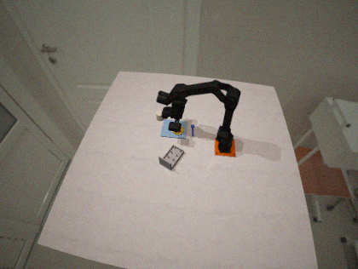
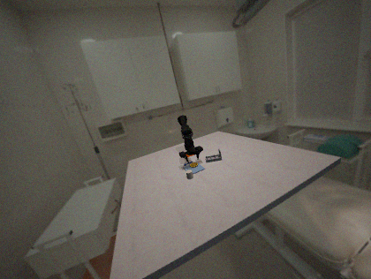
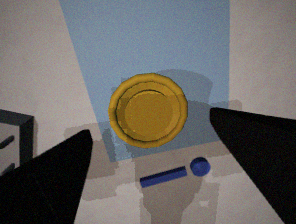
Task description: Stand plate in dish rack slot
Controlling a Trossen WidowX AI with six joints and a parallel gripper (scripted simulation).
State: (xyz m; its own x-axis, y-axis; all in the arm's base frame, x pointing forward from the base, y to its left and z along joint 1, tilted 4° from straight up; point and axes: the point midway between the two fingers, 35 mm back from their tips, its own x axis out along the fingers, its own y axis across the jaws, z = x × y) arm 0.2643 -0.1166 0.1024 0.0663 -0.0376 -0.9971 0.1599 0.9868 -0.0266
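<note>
Now: the yellow plate 10 mm behind my gripper tip and 40 mm below it. Round my gripper tip: blue spoon 100 mm behind, 10 mm to the right, 50 mm below; blue mat 10 mm ahead, 20 mm to the right, 50 mm below; small white cup 110 mm ahead, 100 mm to the right, 30 mm below.
</note>
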